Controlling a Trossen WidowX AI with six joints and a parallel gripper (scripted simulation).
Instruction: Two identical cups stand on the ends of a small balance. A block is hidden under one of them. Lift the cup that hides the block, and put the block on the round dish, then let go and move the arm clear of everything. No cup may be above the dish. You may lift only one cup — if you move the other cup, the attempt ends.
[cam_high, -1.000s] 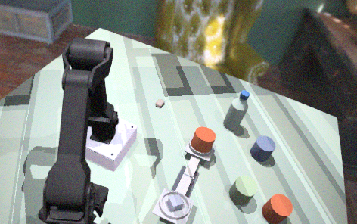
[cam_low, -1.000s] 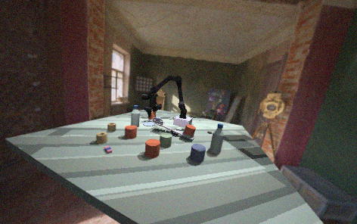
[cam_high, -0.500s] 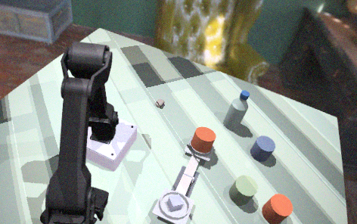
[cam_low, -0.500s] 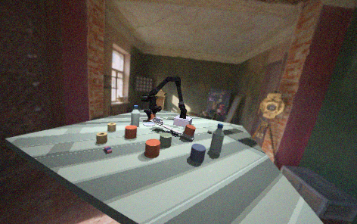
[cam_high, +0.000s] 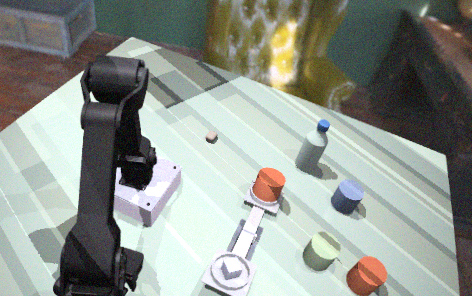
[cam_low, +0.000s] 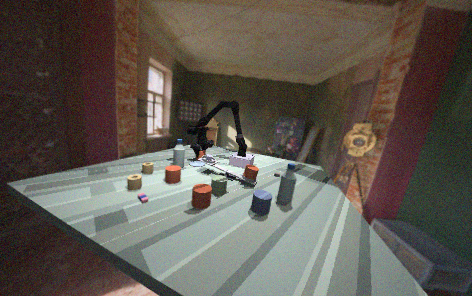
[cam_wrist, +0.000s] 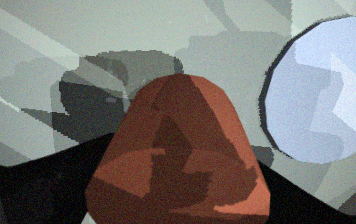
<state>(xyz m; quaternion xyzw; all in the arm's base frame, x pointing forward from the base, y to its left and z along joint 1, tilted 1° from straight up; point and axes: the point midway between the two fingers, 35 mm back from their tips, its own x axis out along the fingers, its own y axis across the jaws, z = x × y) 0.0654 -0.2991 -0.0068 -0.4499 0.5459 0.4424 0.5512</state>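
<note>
The balance beam is 250 mm to the left of my gripper tip, 230 mm ahead of it and 10 mm above it. Round my gripper tip: blue-red block 560 mm ahead, 20 mm below; green cylinder 410 mm ahead, 260 mm to the left, 10 mm above; blue cylinder 470 mm ahead, 450 mm to the left, 10 mm above.
</note>
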